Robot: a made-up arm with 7 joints. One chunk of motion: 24 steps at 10 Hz.
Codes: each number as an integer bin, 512 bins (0 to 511) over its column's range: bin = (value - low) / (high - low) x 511, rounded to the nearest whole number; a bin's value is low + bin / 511 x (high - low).
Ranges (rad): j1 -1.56..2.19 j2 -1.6..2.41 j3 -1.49..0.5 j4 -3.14..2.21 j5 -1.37..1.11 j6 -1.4..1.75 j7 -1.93..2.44
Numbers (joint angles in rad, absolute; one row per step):
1: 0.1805 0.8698 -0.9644 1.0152 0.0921 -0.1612 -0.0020
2: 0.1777 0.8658 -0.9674 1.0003 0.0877 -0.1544 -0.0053
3: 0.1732 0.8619 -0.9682 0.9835 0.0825 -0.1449 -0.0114
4: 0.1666 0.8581 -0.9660 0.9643 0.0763 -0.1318 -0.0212
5: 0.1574 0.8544 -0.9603 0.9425 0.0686 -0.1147 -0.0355
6: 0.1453 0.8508 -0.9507 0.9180 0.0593 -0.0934 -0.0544
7: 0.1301 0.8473 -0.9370 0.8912 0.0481 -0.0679 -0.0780
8: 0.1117 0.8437 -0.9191 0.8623 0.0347 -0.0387 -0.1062
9: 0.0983 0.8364 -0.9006 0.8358 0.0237 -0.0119 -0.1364
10: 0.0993 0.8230 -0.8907 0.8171 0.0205 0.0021 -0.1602
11: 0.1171 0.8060 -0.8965 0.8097 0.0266 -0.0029 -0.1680
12: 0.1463 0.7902 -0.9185 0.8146 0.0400 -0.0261 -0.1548
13: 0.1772 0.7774 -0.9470 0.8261 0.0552 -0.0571 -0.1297
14: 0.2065 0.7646 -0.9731 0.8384 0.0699 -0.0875 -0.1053
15: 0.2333 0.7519 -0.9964 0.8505 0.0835 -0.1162 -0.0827
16: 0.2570 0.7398 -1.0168 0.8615 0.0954 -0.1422 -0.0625
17: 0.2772 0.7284 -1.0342 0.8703 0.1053 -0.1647 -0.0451
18: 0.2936 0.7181 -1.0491 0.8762 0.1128 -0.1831 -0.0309
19: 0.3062 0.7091 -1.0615 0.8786 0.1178 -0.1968 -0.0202
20: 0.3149 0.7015 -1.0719 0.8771 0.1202 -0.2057 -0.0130
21: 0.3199 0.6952 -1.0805 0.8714 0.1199 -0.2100 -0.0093
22: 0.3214 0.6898 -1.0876 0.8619 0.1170 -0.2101 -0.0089
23: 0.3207 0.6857 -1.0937 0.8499 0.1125 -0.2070 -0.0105
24: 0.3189 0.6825 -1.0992 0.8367 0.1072 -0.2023 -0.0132
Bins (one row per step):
1: 237 315 135 397 301 201 225
2: 237 314 134 395 300 202 225
3: 236 314 134 394 299 204 224
4: 235 313 135 392 298 206 223
5: 234 313 136 390 296 209 222
6: 232 312 138 388 295 212 219
7: 230 312 142 385 292 216 217
8: 228 311 147 382 289 221 213
9: 226 310 151 380 287 225 210
10: 226 309 154 378 287 227 207
11: 229 307 152 377 288 227 206
12: 233 305 147 378 291 223 208
13: 237 303 139 379 294 218 211
14: 241 301 133 380 297 213 213
15: 244 300 127 381 299 208 216
16: 248 298 122 382 302 204 218
17: 250 297 117 383 304 200 220
18: 253 295 113 384 306 197 222
19: 254 294 110 384 307 195 223
20: 255 293 107 384 307 194 224
21: 256 292 105 383 307 193 225
22: 256 292 103 382 306 193 225
23: 256 291 102 381 305 194 224
24: 256 291 100 380 304 194 224

